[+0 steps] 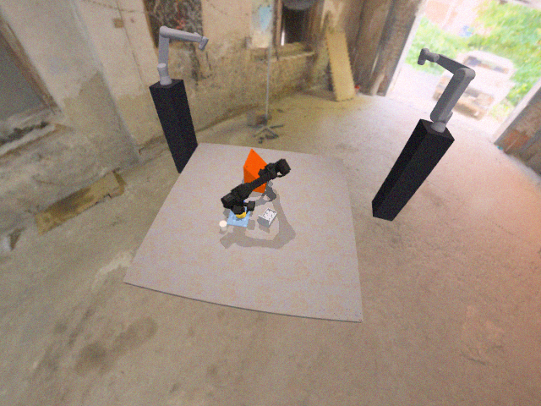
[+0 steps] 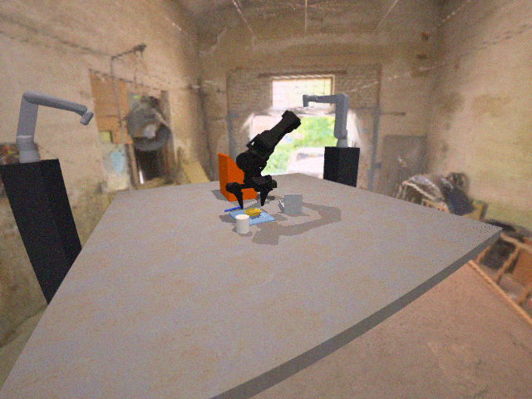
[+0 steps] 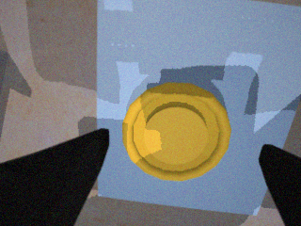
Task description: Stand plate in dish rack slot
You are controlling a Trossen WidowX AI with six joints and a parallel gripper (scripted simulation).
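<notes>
My gripper tip is 10 mm past the yellow plate and 20 mm above it. From my gripper tip the other things lie so: white cup 120 mm ahead, 70 mm to the right, 10 mm below; then blue spoon 110 mm behind, 40 mm to the right, 30 mm below; then light blue mat 10 mm to the right, 30 mm below.
</notes>
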